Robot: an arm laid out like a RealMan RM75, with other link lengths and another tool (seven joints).
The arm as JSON. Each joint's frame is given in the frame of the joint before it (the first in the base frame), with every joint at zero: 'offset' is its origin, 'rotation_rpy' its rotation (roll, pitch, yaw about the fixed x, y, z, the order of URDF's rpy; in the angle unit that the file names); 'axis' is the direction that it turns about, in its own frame. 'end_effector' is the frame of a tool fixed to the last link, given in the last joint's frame.
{
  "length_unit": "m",
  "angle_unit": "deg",
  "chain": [
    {
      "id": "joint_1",
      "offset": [
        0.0,
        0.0,
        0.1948
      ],
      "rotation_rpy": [
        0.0,
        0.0,
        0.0
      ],
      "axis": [
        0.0,
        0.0,
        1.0
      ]
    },
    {
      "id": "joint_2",
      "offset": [
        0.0,
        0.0,
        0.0
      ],
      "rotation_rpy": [
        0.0,
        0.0,
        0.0
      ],
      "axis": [
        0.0,
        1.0,
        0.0
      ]
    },
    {
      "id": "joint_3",
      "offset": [
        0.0,
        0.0,
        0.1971
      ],
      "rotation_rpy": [
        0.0,
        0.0,
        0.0
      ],
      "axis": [
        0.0,
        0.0,
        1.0
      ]
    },
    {
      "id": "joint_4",
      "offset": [
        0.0,
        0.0,
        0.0
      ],
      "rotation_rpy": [
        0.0,
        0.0,
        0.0
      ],
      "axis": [
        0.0,
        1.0,
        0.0
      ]
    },
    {
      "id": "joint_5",
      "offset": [
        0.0,
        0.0,
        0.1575
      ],
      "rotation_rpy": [
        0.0,
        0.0,
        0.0
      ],
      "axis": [
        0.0,
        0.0,
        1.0
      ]
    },
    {
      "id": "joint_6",
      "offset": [
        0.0,
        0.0,
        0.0
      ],
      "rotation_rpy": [
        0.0,
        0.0,
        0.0
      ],
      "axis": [
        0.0,
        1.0,
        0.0
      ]
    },
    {
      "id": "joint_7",
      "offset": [
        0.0,
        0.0,
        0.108
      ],
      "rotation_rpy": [
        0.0,
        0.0,
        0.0
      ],
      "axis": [
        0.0,
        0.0,
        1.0
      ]
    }
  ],
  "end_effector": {
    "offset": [
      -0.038,
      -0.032,
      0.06
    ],
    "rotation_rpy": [
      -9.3,
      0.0,
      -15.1
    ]
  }
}
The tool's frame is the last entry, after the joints.
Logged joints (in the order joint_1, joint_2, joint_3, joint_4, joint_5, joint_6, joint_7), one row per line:
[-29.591 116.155 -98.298 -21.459 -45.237 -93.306 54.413]
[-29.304 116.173 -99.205 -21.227 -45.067 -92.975 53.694]
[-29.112 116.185 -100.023 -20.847 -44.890 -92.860 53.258]
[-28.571 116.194 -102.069 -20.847 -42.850 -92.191 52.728]
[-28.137 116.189 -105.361 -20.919 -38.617 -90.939 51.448]
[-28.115 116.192 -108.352 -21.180 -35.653 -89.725 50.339]
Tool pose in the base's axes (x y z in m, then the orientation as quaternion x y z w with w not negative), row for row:
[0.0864 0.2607 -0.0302 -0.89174 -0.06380 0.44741 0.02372]
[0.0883 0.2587 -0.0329 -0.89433 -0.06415 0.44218 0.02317]
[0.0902 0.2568 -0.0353 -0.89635 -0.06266 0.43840 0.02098]
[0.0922 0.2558 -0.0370 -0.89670 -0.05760 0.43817 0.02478]
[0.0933 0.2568 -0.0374 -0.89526 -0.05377 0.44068 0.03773]
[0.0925 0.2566 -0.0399 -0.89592 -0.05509 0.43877 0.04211]
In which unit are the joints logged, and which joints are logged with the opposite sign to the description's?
The joints are logged in degrees. Opposite sign: joint_1.
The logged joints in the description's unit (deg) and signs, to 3 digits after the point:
[29.591 116.155 -98.298 -21.459 -45.237 -93.306 54.413]
[29.304 116.173 -99.205 -21.227 -45.067 -92.975 53.694]
[29.112 116.185 -100.023 -20.847 -44.890 -92.860 53.258]
[28.571 116.194 -102.069 -20.847 -42.850 -92.191 52.728]
[28.137 116.189 -105.361 -20.919 -38.617 -90.939 51.448]
[28.115 116.192 -108.352 -21.180 -35.653 -89.725 50.339]

